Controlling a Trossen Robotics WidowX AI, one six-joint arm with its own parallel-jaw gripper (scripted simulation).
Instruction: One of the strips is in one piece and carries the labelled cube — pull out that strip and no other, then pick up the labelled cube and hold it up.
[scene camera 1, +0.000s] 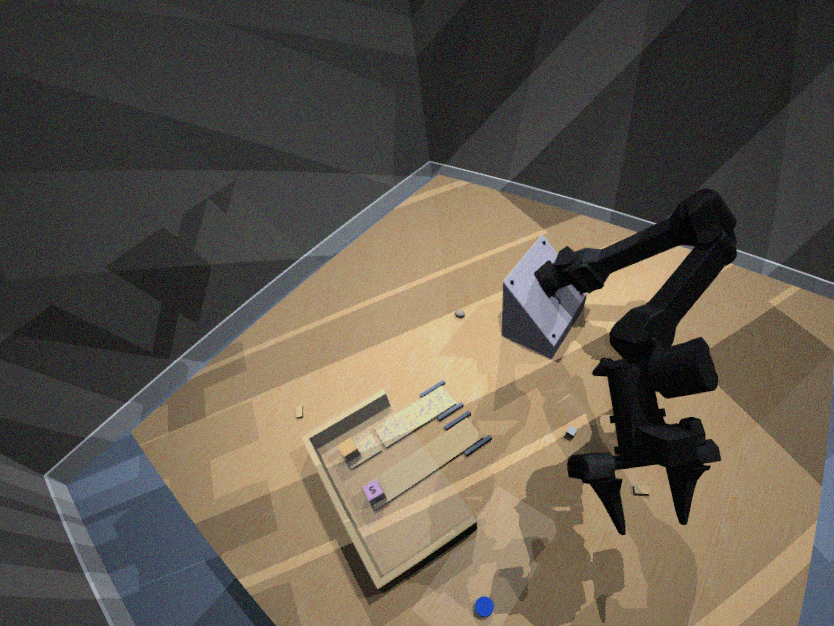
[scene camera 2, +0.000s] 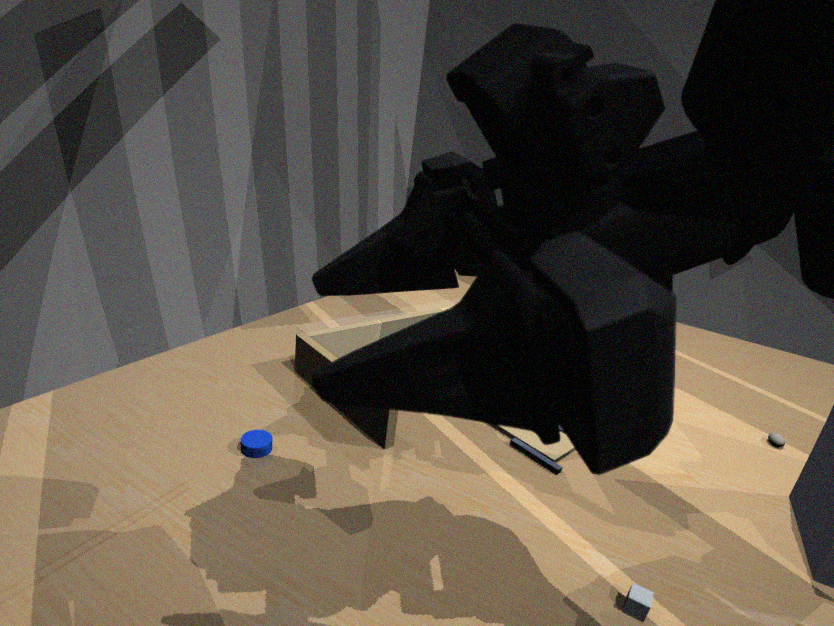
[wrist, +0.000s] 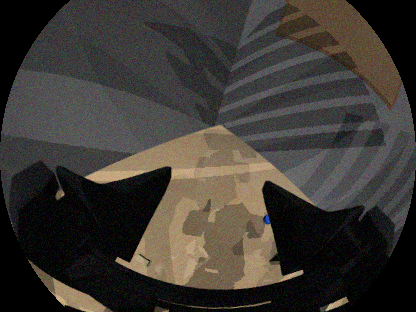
Scene:
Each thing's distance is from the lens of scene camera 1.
gripper (scene camera 1: 653, 529): 0.59 m
speckled strip (scene camera 1: 437, 402): 0.88 m

